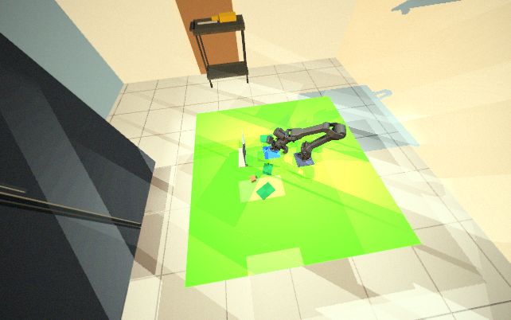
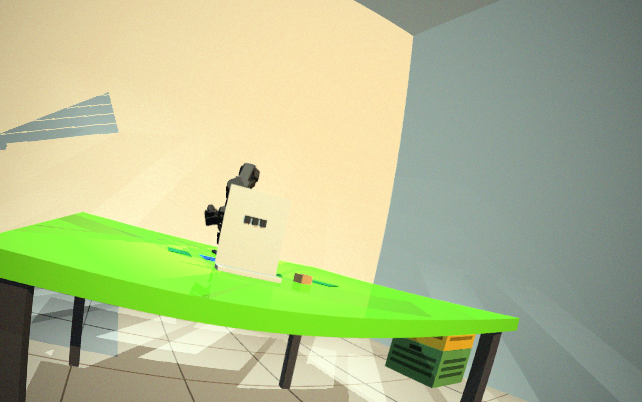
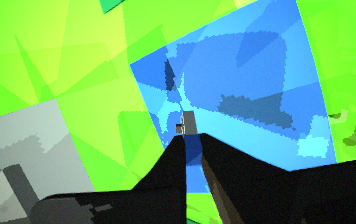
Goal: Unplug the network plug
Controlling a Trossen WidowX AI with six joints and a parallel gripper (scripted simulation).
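The blue marked square is 10 mm behind my gripper tip and 40 mm below it. Also, from my gripper tip: blue network plug (right at my gripper tip); pale upright panel (210 mm ahead, 60 mm above).
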